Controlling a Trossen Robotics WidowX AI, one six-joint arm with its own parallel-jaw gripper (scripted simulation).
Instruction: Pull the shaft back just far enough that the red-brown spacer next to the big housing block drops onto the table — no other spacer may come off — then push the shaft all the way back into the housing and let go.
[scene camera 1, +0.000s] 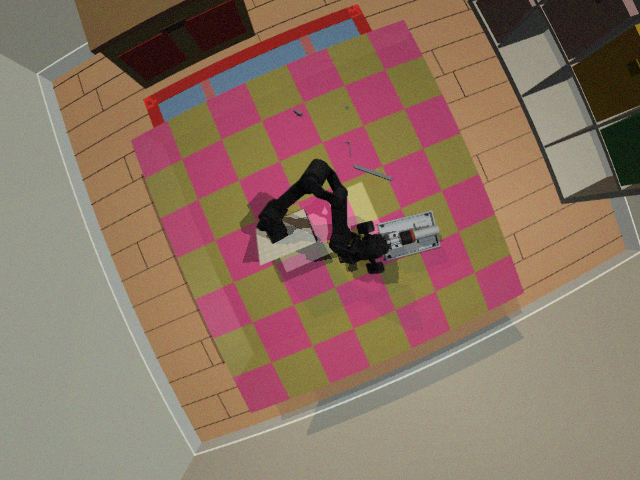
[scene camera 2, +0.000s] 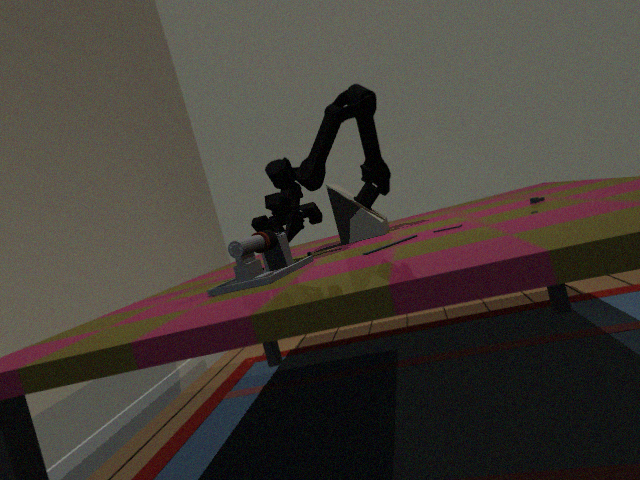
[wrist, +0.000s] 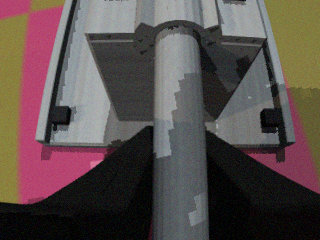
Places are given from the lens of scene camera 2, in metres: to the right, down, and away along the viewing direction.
my gripper (scene camera 2: 282, 245): -0.09, 0.01, 1.08
support block (scene camera 2: 278, 262): -0.10, 0.05, 1.02
